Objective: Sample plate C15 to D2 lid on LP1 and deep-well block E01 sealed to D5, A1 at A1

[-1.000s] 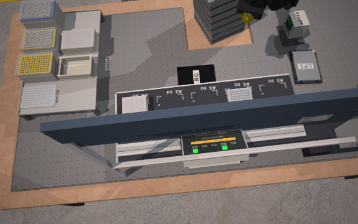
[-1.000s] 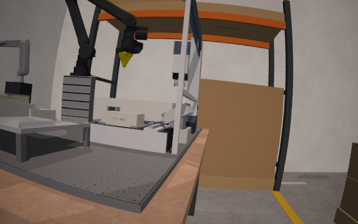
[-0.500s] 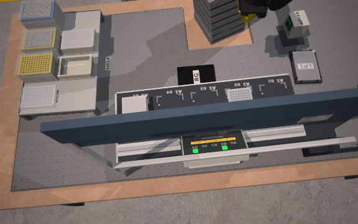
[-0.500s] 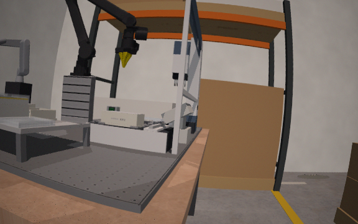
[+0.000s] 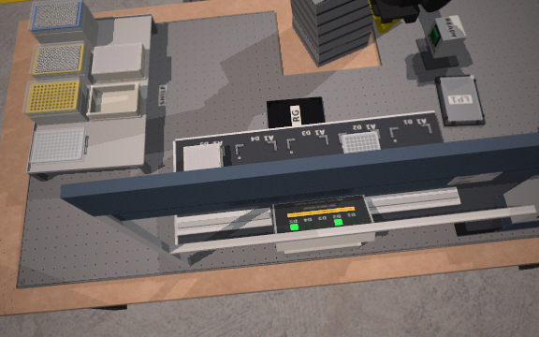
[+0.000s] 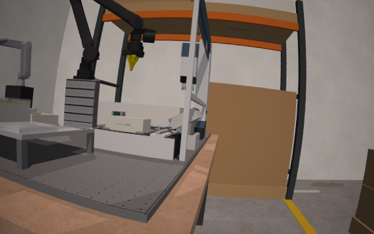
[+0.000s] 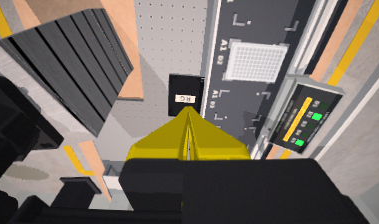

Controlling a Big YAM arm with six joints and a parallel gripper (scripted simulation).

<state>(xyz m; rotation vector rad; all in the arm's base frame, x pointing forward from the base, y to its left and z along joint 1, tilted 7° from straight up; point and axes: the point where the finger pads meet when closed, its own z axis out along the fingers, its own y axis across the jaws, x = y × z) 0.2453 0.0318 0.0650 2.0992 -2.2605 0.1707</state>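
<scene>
Right now the ready key is 240 mm below my hand, 230 mm to the left of it and 110 mm behind it. The rest, counted from my hand: clear plate lid: 300 mm below, 260 mm to the left, 40 mm ahead; then sample plate C15: 250 mm below, 160 mm ahead, 40 mm to the right; then black regrip nest RG: 310 mm below, 160 mm to the right, 20 mm behind.
</scene>
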